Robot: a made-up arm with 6 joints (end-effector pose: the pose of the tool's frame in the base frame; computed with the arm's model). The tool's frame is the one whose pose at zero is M. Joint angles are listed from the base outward.
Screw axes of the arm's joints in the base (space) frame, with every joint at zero. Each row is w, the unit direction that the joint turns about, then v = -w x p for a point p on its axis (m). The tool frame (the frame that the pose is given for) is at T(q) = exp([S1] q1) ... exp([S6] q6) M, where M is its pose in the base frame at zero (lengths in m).
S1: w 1 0 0 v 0 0.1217 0
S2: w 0 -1 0 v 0.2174 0 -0.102
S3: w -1 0 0 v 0 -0.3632 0.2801
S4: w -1 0 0 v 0 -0.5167 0.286
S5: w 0 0 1 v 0.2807 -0.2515 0
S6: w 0 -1 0 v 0.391 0 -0.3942
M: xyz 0.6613 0.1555 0.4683 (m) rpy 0 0 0 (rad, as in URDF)
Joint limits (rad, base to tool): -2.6..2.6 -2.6..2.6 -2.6..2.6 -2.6..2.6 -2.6..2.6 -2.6..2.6
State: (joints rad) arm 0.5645 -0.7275 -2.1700 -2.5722 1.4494 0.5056
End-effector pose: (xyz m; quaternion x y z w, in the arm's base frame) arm 0.1711 0.3554 -0.0084 -0.0100 0.3058 0.8067 0.5056
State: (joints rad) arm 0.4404 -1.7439 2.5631 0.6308 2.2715 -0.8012
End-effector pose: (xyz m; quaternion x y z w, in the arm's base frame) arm 0.3947 -0.0161 0.1661 0.5668 -0.2125 -0.2220 0.7644
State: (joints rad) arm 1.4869 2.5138 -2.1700 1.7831 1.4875 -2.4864
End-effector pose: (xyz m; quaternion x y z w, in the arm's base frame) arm 0.0424 -0.4551 0.4080 0.1114 0.1999 -0.4243 0.8761
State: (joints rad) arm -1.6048 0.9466 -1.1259 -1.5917 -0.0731 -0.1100
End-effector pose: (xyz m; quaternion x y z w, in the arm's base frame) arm 0.2465 0.6654 -0.2237 0.4405 0.3126 0.3756 0.7531
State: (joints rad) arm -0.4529 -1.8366 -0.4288 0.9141 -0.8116 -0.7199
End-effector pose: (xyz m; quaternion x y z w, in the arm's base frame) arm 0.2550 -0.3294 -0.0385 -0.4584 0.7588 -0.3883 0.2515
